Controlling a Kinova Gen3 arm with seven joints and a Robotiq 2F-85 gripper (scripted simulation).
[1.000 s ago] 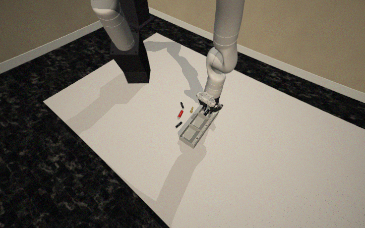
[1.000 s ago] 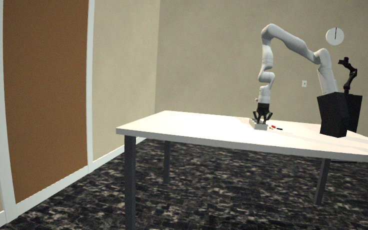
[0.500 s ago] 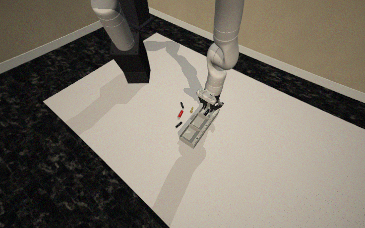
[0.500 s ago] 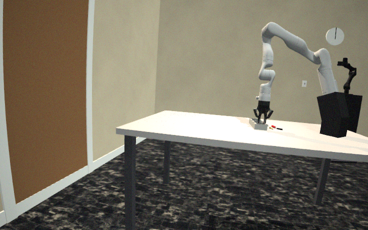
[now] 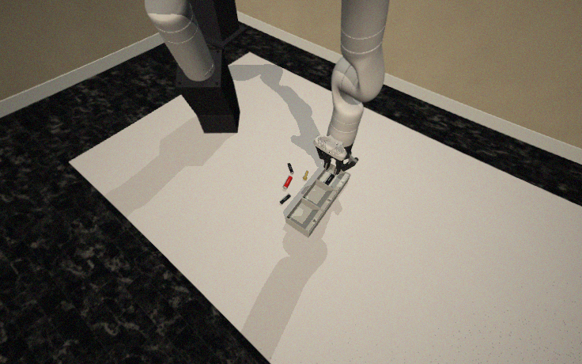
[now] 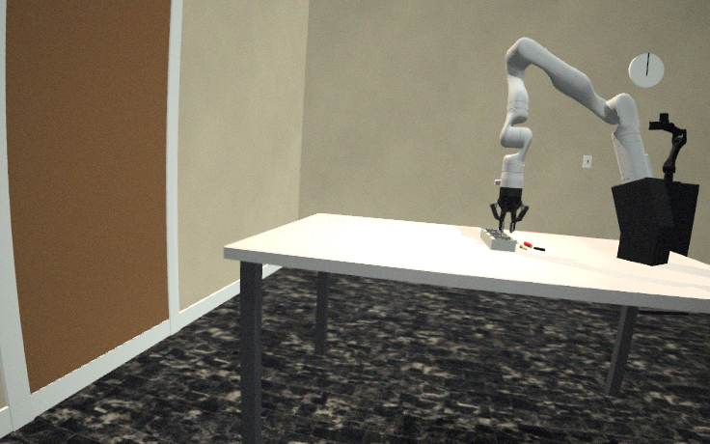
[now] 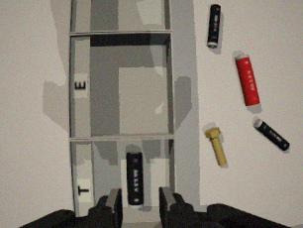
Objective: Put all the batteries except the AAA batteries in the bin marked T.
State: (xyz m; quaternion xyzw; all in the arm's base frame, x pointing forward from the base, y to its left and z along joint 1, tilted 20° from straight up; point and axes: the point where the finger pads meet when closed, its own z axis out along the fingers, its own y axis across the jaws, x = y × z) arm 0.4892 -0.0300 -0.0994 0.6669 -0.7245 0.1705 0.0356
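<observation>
Right now the red battery is 120 mm behind my hand, 80 mm to the right of it and 70 mm below it. Also, from my hand: yellow piece: 80 mm behind, 30 mm to the right, 70 mm below; then black battery: 90 mm behind, 140 mm to the right, 70 mm below; then tray: 90 mm to the right, 60 mm below.
</observation>
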